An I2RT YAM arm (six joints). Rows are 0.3 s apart.
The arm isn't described. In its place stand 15 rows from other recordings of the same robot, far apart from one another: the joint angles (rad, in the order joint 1, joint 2, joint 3, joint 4, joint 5, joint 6), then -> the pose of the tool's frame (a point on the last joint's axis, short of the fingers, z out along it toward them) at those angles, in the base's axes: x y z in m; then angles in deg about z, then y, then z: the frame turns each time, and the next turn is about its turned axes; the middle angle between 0 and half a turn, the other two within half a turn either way.
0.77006 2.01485 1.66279 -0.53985 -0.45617 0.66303 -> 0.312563 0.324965 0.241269 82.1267 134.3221 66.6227
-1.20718 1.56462 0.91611 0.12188 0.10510 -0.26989 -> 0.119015 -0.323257 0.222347 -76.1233 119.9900 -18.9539
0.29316 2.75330 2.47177 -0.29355 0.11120 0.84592 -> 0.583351 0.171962 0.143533 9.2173 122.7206 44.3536
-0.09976 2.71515 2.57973 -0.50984 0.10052 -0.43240 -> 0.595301 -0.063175 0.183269 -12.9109 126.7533 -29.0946
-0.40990 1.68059 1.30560 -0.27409 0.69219 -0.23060 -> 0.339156 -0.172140 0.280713 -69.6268 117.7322 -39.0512
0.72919 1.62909 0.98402 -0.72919 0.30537 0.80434 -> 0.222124 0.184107 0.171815 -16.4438 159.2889 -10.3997
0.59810 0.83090 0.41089 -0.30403 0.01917 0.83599 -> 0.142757 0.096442 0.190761 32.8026 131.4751 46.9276
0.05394 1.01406 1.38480 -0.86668 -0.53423 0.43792 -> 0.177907 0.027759 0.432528 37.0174 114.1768 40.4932
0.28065 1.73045 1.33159 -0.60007 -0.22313 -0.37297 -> 0.353225 0.110019 0.242865 38.8268 145.0894 -2.3957
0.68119 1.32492 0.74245 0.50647 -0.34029 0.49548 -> 0.226026 0.198520 0.276730 58.5787 94.1043 29.8448
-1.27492 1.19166 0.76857 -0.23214 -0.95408 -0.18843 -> 0.099310 -0.226193 0.255234 -12.3897 110.6353 21.2882
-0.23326 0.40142 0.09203 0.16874 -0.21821 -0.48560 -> 0.134392 -0.024008 0.183961 -0.7416 97.8663 -26.0672
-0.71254 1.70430 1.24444 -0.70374 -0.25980 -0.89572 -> 0.266474 -0.218136 0.220642 -6.9572 152.5508 -20.5426
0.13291 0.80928 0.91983 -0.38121 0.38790 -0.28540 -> 0.177996 0.010213 0.362649 -15.3637 104.3298 -22.3435
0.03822 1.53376 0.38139 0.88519 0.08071 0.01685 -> 0.270109 0.007457 0.148931 -2.6038 105.2572 -0.2988
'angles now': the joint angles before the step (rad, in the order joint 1, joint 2, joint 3, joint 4, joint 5, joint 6). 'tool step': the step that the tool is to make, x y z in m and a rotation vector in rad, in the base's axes. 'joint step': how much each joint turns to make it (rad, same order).
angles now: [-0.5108, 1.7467, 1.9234, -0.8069, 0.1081, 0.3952]
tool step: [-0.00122, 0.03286, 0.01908, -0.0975, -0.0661, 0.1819]
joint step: [0.0700, -0.0777, -0.0511, 0.0851, -0.0634, -0.1084]
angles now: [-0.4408, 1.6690, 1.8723, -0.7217, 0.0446, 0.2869]
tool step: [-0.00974, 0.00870, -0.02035, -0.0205, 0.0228, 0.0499]
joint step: [0.0082, -0.0783, -0.1668, 0.0780, -0.0220, -0.0453]
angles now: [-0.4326, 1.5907, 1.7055, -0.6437, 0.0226, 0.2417]
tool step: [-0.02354, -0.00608, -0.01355, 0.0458, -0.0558, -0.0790]
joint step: [-0.0459, -0.0954, -0.1605, 0.0935, -0.0035, 0.0735]
